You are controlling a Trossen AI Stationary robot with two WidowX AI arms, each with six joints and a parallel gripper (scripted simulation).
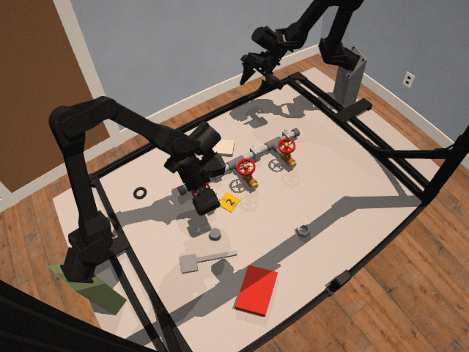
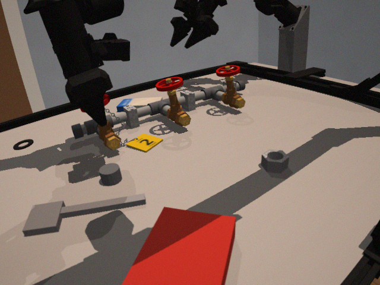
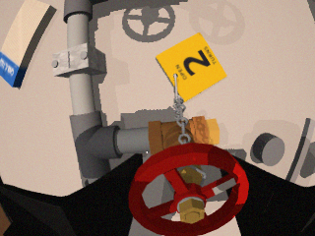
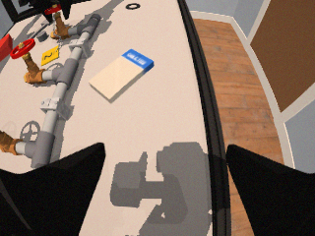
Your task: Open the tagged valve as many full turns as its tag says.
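My left hand is 9 cm above the yellow tag marked 2, 6 cm to the left of it and 3 cm past it. Round my left hand: red block 29 cm behind, 8 cm to the left, 8 cm below; then grey hammer-shaped block 12 cm to the left, 12 cm behind, 9 cm below; then hex nut 26 cm behind, 14 cm to the right, 9 cm below.
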